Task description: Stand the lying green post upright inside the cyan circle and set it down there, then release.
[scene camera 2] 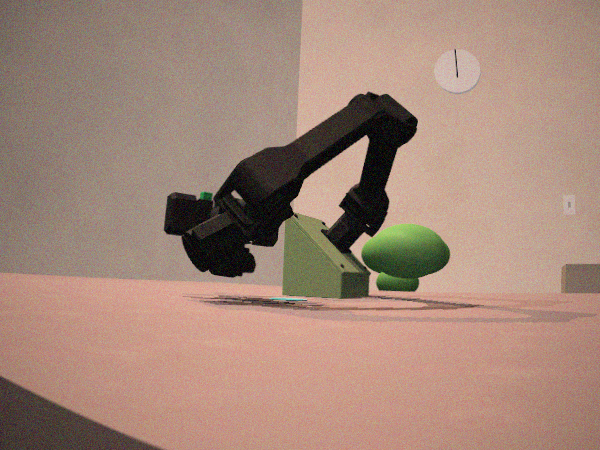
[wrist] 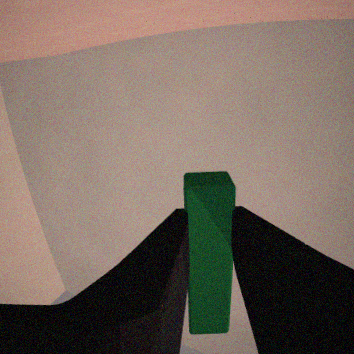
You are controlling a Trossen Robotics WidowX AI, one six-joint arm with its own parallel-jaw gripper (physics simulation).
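Seen in the pictures: gripper, fingertip midpoint: (wrist: 208, 218); arm's base at its link origin: (scene camera 2: 335, 242).
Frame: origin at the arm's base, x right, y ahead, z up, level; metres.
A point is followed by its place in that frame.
My gripper (scene camera 2: 192, 212) {y 0.272, x 0.142, z 0.011 m} (wrist: 208, 218) {y 0.272, x 0.142, z 0.011 m} is shut on the green post (scene camera 2: 205, 196) {y 0.279, x 0.135, z 0.054 m} (wrist: 210, 280) {y 0.276, x 0.135, z 0.032 m} and holds it well above the table. In the wrist view the post runs lengthwise between the two black fingertips, one end sticking out past them. In the scene view a small green end shows above the dark gripper parts; the rest of the post is hidden, so its exact tilt cannot be told. The cyan circle (scene camera 2: 288, 299) {y 0.260, x -0.018, z -0.109 m} shows as a thin sliver on the table, to the right of and below the gripper. It does not show in the wrist view.
The arm's green wedge-shaped base (scene camera 2: 312, 265) {y 0.118, x 0.002, z -0.052 m} stands just behind and right of the circle. A rounded green object (scene camera 2: 406, 251) is right of the base. A grey-brown box (scene camera 2: 580, 278) is at the far right. The pink table (scene camera 2: 300, 370) {y 0.773, x -0.259, z -0.110 m} has its edge at the lower left.
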